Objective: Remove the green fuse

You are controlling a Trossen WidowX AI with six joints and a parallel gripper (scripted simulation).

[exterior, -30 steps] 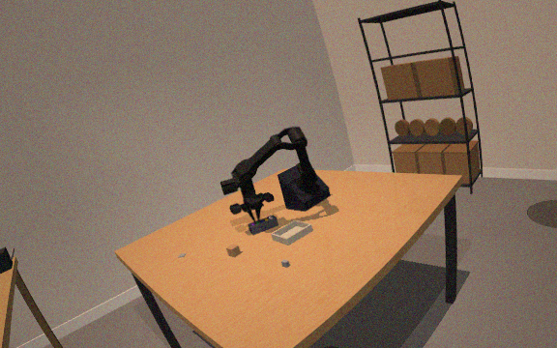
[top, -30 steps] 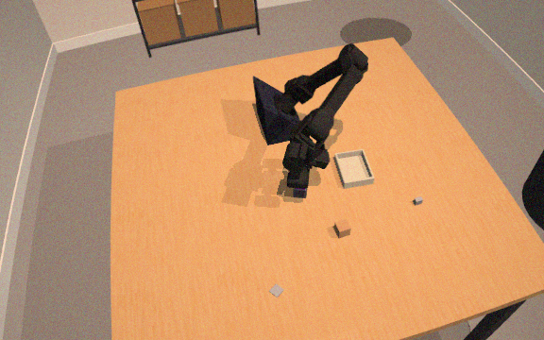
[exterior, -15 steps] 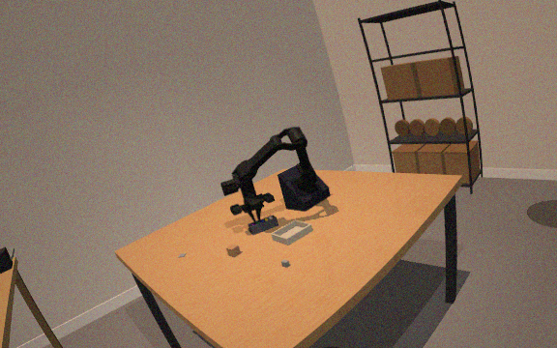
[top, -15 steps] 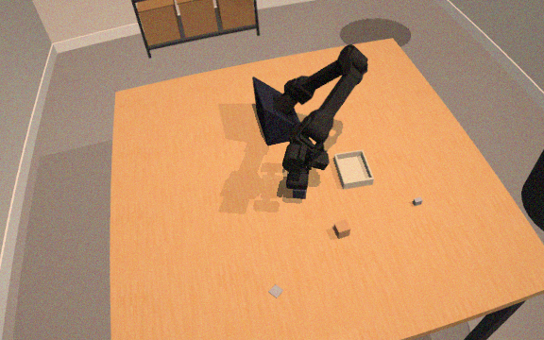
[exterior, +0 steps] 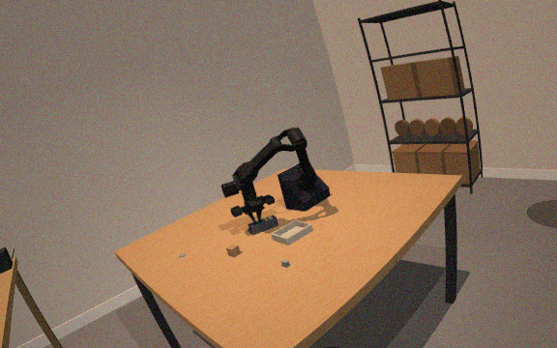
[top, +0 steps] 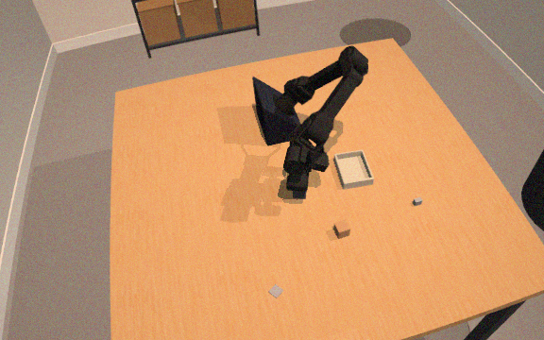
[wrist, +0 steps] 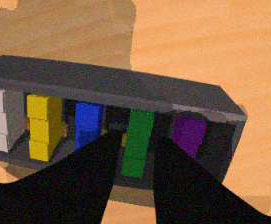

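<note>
My gripper tip is now 2 cm short of the purple fuse, 1 cm to the left of it and 1 cm above it. Also, from my gripper tip: yellow fuse 4 cm behind, 1 cm to the left, 1 cm below; green fuse 1 cm below; blue fuse 2 cm behind, 1 cm to the left, 1 cm below.
</note>
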